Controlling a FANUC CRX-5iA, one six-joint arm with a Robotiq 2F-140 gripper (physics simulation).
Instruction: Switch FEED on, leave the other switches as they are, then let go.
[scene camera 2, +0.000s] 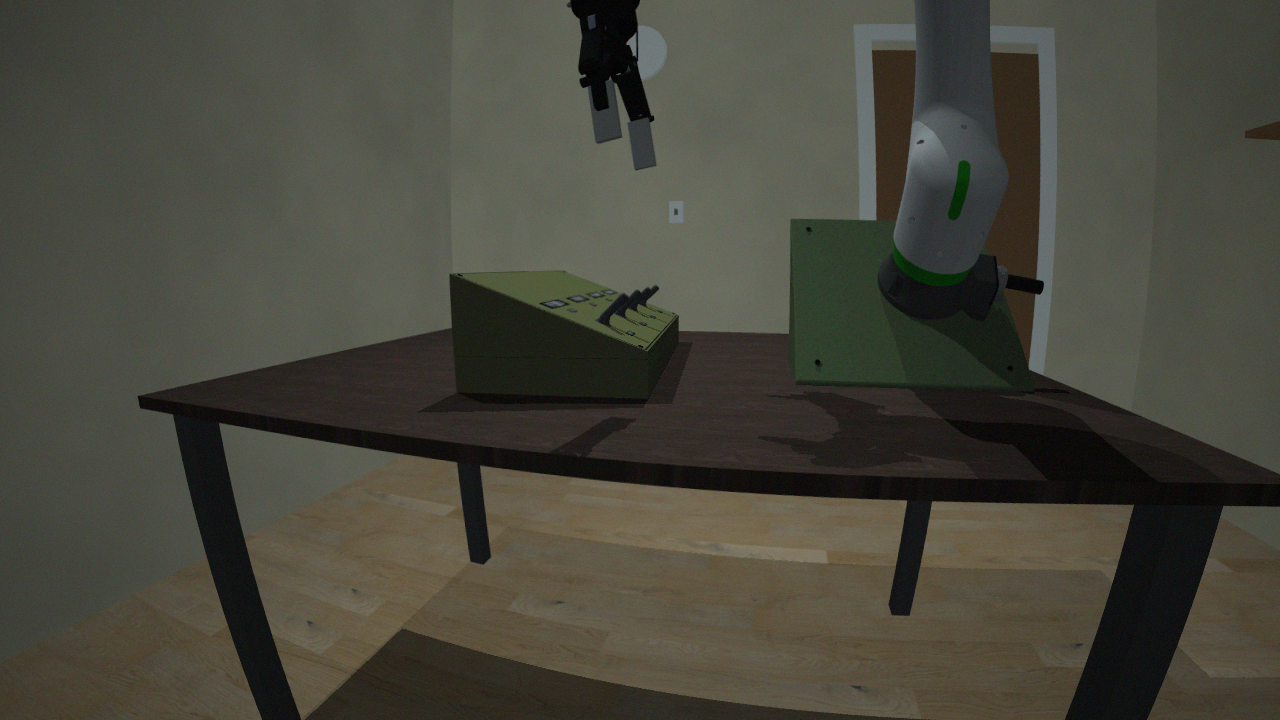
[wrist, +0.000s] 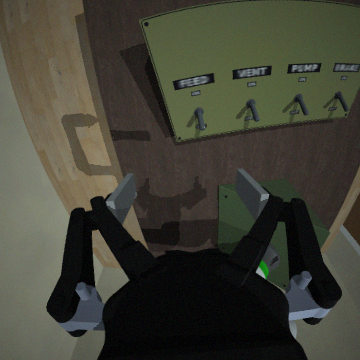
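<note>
An olive switch panel stands on the left part of the table. In the wrist view its levers are FEED at the left, then VENT, PUMP and BRAKE. All four levers lean alike toward the panel's lower edge, away from their ON marks. My gripper is open and empty, high above the table and the panel, touching neither. In the wrist view the FEED lever lies ahead of the gap between the fingers, clear of both fingertips.
A dark green sloped box stands on the right part of the table. A white and green part of the arm hangs in front of it in the scene view. A door is behind.
</note>
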